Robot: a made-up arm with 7 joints.
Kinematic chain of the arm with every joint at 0, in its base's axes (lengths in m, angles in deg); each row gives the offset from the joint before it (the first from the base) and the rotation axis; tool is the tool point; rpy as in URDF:
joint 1: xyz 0 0 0.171 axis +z
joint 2: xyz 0 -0.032 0.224 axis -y
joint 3: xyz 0 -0.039 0.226 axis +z
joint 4: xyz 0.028 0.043 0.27 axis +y
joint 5: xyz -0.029 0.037 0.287 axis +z
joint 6: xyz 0 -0.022 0.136 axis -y
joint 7: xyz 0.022 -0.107 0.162 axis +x
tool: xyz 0 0 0 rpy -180 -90 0
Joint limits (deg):
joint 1: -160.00..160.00
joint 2: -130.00..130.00
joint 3: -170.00..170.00
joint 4: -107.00..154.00
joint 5: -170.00..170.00
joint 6: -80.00..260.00
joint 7: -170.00..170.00
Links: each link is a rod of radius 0.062 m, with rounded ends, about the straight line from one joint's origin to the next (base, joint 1, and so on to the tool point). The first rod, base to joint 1, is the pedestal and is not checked.
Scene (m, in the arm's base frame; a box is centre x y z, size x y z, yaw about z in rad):
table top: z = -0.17
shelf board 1: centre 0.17 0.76 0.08 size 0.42 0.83 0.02 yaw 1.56
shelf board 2: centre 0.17 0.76 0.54 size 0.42 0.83 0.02 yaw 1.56
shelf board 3: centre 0.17 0.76 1 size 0.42 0.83 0.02 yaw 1.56
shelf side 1: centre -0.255 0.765 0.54 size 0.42 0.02 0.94 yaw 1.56
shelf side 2: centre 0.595 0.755 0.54 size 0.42 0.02 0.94 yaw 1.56
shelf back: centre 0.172 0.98 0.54 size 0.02 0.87 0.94 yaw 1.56
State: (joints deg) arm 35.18 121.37 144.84 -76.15 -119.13 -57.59 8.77
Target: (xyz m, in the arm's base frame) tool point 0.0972 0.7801 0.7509
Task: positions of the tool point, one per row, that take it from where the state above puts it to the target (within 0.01 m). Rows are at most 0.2 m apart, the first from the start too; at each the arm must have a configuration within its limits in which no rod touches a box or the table.
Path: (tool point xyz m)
1: -0.2186 -0.5767 0.6690
2: -0.1717 -0.5088 0.7975
3: -0.1057 -0.4203 0.9042
4: -0.0268 -0.3145 0.9833
5: 0.0583 -0.1959 1.0311
6: 0.1432 -0.0694 1.0457
7: 0.2226 0.0591 1.0274
8: 0.2915 0.1844 0.9778
9: 0.3467 0.3008 0.9003
10: 0.3855 0.4039 0.7986
11: 0.3423 0.5108 0.7670
12: 0.2818 0.6106 0.7455
13: 0.2016 0.7020 0.7390
14: 0.0971 0.7801 0.7509

